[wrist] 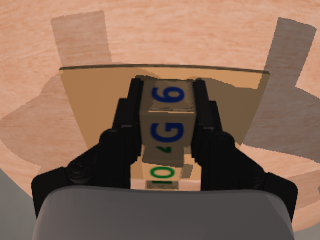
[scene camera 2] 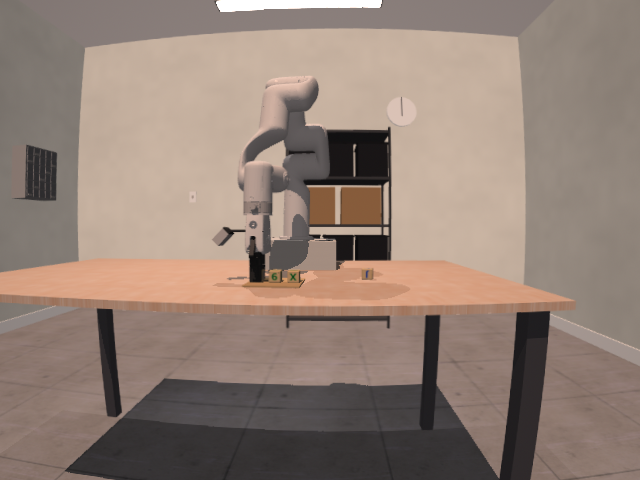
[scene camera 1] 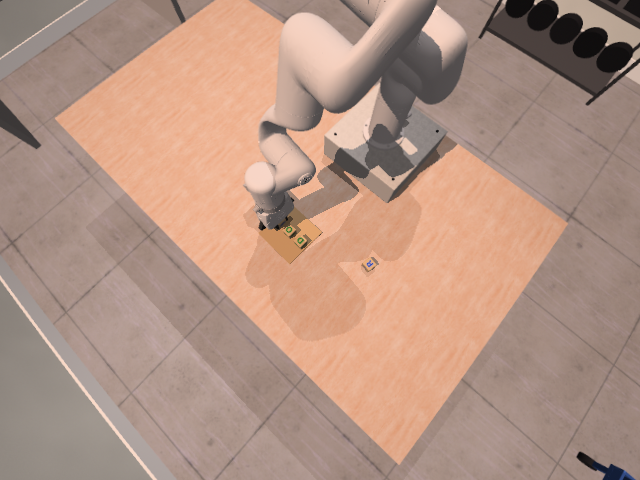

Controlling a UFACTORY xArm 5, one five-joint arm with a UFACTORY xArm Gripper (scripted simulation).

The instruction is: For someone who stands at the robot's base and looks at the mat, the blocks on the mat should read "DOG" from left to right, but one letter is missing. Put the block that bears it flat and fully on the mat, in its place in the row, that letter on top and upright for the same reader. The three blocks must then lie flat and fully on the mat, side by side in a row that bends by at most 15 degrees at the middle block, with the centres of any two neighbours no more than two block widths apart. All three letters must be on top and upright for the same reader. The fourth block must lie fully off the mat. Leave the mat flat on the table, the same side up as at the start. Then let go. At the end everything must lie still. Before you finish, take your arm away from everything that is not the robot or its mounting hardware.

Labels:
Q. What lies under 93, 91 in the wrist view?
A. A mat.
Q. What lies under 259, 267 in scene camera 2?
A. My gripper.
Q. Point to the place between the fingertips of my gripper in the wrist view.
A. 167, 96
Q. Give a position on a mat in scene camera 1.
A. At 275, 237

